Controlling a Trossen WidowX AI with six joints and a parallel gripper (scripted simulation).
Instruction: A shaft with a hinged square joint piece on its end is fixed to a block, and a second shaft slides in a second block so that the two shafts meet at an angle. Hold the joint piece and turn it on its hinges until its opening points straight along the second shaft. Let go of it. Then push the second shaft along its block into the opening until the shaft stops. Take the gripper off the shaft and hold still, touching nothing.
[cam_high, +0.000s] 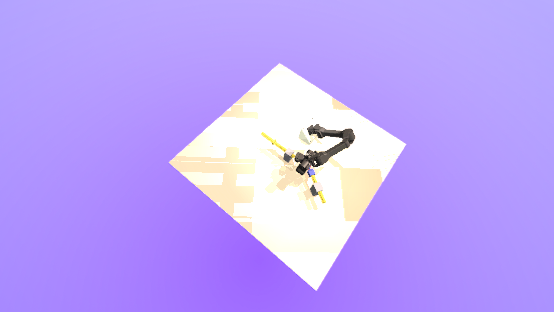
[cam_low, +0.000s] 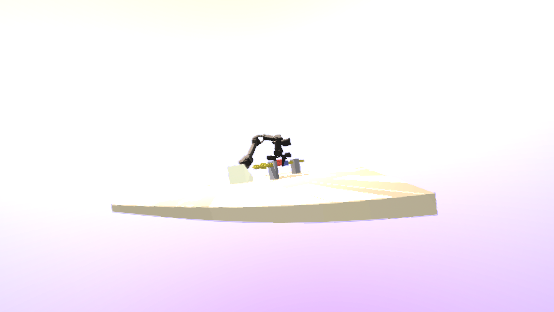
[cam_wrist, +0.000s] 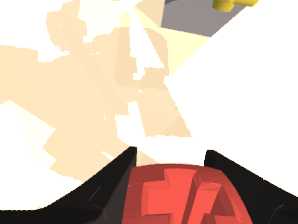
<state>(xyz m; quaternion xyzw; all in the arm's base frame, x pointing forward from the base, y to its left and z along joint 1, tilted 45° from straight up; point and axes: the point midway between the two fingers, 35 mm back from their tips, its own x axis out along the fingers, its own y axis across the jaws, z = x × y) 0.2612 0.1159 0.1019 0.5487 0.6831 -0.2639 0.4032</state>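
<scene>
Now: gripper tip 10 mm past the red joint piece, 20 mm to the right of it and 30 mm below it.
</scene>
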